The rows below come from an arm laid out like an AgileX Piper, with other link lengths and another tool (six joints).
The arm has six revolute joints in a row. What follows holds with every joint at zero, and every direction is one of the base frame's.
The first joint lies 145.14 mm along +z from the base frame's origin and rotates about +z.
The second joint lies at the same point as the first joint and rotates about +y.
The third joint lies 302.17 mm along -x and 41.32 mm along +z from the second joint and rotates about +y.
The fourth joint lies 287.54 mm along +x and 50.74 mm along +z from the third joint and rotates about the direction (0.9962, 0, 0.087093).
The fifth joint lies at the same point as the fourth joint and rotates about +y.
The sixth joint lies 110.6 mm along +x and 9.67 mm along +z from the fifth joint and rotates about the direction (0.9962, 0, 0.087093).
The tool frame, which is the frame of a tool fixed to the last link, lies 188.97 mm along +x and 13 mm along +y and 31.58 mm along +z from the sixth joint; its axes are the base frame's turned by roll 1.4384, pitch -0.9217 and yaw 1.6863 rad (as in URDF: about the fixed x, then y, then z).
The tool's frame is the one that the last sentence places.
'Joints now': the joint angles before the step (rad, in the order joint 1, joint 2, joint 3, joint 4, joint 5, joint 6). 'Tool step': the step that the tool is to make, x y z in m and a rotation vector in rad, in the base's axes. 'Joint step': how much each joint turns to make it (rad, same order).
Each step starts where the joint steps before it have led.
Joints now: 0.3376 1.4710 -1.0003 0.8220 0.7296 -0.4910
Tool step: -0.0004 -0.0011 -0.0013 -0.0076 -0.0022 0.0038
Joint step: 0.0001 -0.0002 0.0002 -0.0087 0.0007 0.0000
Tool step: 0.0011 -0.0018 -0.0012 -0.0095 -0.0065 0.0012
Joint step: -0.0002 0.0001 -0.0001 -0.0107 -0.0041 -0.0002
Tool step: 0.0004 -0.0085 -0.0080 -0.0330 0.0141 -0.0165
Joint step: 0.0000 0.0001 -0.0001 -0.0577 -0.0003 0.0526
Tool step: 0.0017 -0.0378 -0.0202 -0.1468 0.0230 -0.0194
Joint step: -0.0139 -0.0002 -0.0280 -0.2282 0.0479 0.1468
